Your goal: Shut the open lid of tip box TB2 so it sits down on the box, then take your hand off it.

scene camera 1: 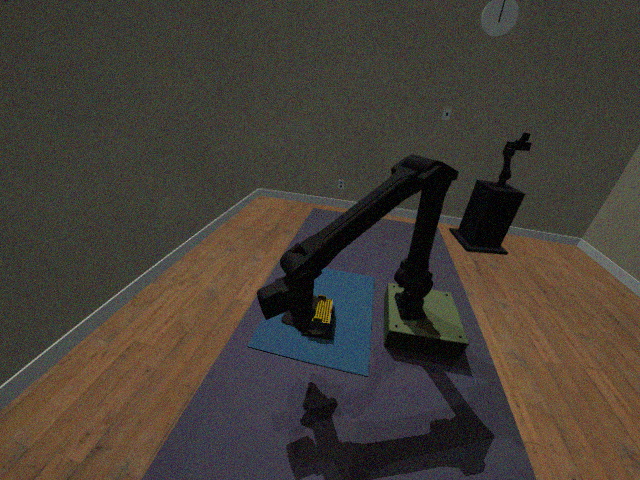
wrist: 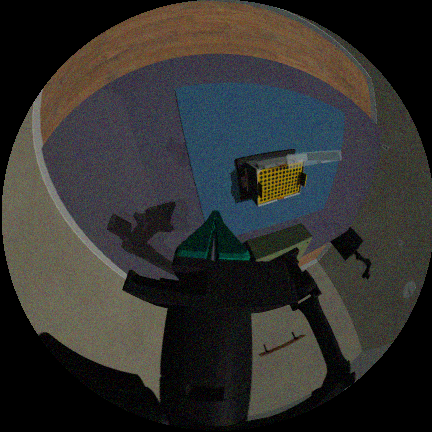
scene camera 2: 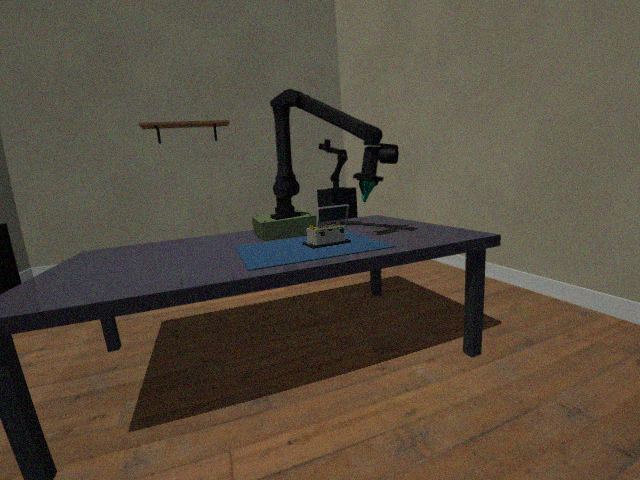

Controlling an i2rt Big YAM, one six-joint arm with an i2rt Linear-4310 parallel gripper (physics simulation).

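Pixels of known places: gripper, fingertip midpoint: (scene camera 1: 301, 325) (wrist: 215, 214) (scene camera 2: 364, 202); arm's base at its link origin: (scene camera 1: 408, 307) (wrist: 282, 258) (scene camera 2: 285, 217).
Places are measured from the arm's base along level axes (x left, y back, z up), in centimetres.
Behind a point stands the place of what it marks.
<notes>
The tip box TB2 (scene camera 1: 324, 311) @(y -30.7, x 2.7, z -2.5 cm) (scene camera 2: 326, 236) (wrist: 280, 183) @(y -32.1, x 2.1, z -2.5 cm), pale-walled with a yellow perforated top and a dark base, stands on the blue mat (scene camera 1: 351, 351) @(y -20.8, x 14.2, z -8.2 cm) (scene camera 2: 268, 258) @(y -38.6, x -23.7, z -8.2 cm) (wrist: 215, 115) @(y -47.8, x 10.8, z -8.2 cm). Its clear lid (scene camera 2: 333, 206) @(y -40.4, x 1.2, z 6.2 cm) (wrist: 322, 157) @(y -40.4, x 0.8, z 6.2 cm) stands open, roughly upright along one long side; in scene camera 1 the arm hides it. No label can be read. My gripper (scene camera 2: 365, 199) @(y -37.6, x 16.9, z 6.2 cm) (wrist: 215, 214) @(y -37.6, x 16.9, z 6.2 cm) has green fingers, shut together with nothing between them. It hangs above the table, higher than the lid and to its right in scene camera 2, apart from lid and box. In scene camera 1 the fingertips are hidden.
The arm's green base block (scene camera 1: 426, 315) @(y 5.5, x 3.6, z 0.1 cm) (scene camera 2: 281, 227) @(y -6.6, x -5.2, z -3.6 cm) (wrist: 280, 242) @(y -7.4, x 0.1, z -3.0 cm) stands beside the mat on the purple table (scene camera 1: 248, 413) @(y -49.3, x 36.1, z -8.5 cm) (scene camera 2: 155, 268) @(y -21.8, x -57.1, z -8.5 cm) (wrist: 125, 150) @(y -48.9, x 29.3, z -8.5 cm). The arm's shadow falls on the table. A second small arm on a dark pedestal (scene camera 1: 491, 214) (scene camera 2: 337, 201) (wrist: 347, 243) stands beyond the table.
</notes>
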